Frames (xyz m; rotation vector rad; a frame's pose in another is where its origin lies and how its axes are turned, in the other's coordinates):
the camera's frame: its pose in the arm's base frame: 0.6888 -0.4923 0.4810 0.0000 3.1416 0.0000
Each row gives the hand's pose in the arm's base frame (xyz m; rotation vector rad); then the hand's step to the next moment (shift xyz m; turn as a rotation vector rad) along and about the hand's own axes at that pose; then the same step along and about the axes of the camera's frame.
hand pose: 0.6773 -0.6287 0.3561 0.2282 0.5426 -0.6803
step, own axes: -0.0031 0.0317 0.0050 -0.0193 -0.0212 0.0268
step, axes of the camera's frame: -0.0206 0.0239 -0.0067 0.0155 -0.0157 -0.0324
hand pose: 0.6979 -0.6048 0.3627 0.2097 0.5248 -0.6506
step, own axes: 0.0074 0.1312 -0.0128 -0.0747 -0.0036 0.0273
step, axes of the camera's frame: -0.0818 0.1030 0.0116 0.0416 0.0267 -0.0624
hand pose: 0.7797 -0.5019 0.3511 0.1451 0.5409 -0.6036
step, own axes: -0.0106 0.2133 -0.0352 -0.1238 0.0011 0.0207
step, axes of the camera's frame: -0.0998 0.1898 0.0298 0.0756 0.0570 -0.0824
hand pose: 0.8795 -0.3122 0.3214 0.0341 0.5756 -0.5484
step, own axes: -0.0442 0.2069 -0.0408 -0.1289 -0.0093 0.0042
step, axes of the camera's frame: -0.0521 0.2060 0.0358 0.0928 0.0535 -0.0724
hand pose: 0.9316 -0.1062 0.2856 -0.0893 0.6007 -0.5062
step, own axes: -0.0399 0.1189 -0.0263 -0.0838 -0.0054 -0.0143
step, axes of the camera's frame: -0.0081 0.1249 0.0277 0.0696 0.0365 -0.0329
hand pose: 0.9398 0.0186 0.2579 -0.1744 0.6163 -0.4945
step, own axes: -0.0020 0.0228 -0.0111 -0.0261 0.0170 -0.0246
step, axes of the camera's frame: -0.0009 0.0207 0.0148 0.0263 0.0274 0.0116
